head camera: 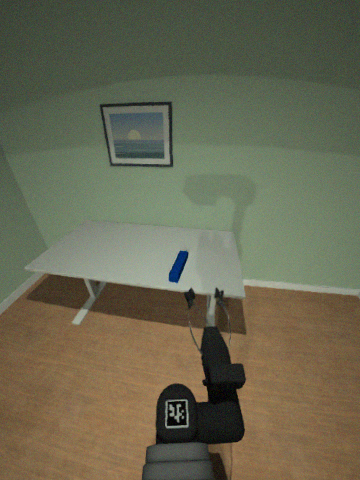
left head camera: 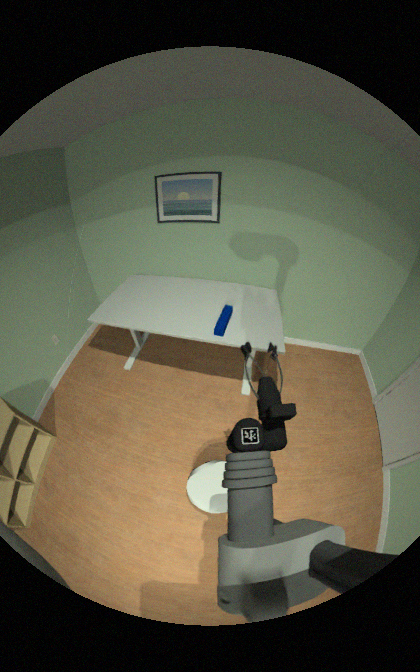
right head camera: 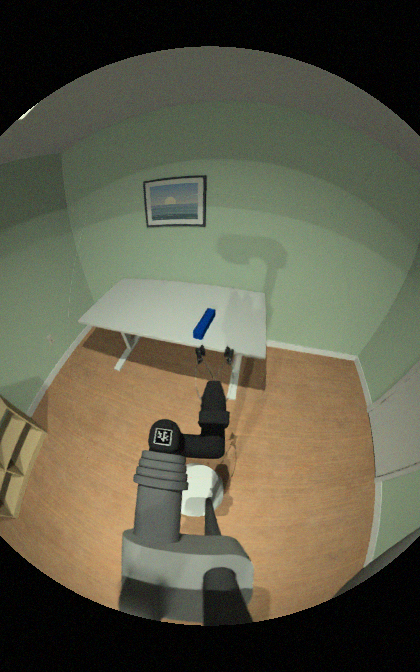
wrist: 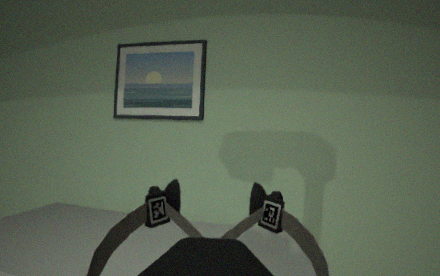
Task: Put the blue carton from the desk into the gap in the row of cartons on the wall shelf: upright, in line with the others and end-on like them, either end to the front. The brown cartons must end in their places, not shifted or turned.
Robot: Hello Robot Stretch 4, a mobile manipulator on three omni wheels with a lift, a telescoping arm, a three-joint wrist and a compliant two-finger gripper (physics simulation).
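The blue carton (head camera: 178,266) (left head camera: 223,320) (right head camera: 204,324) lies on the white desk (head camera: 115,250) (left head camera: 165,305) (right head camera: 150,305), right of its middle, with its long side running from near the front edge toward the back. My gripper (head camera: 205,297) (left head camera: 259,349) (right head camera: 214,354) (wrist: 215,204) is open, with nothing between its fingers. In the head views its fingertips appear at the desk's front edge, a little to the right of and in front of the carton. The carton does not show in the wrist view. The wall shelf and the brown cartons do not show in these views.
A framed picture (head camera: 137,134) (left head camera: 188,197) (right head camera: 175,201) (wrist: 160,80) hangs on the green wall behind the desk. A wooden shelf unit (left head camera: 42,445) (right head camera: 33,442) stands at the far left. A door (left head camera: 402,415) (right head camera: 397,425) is at the right. The desk's legs stand below its top.
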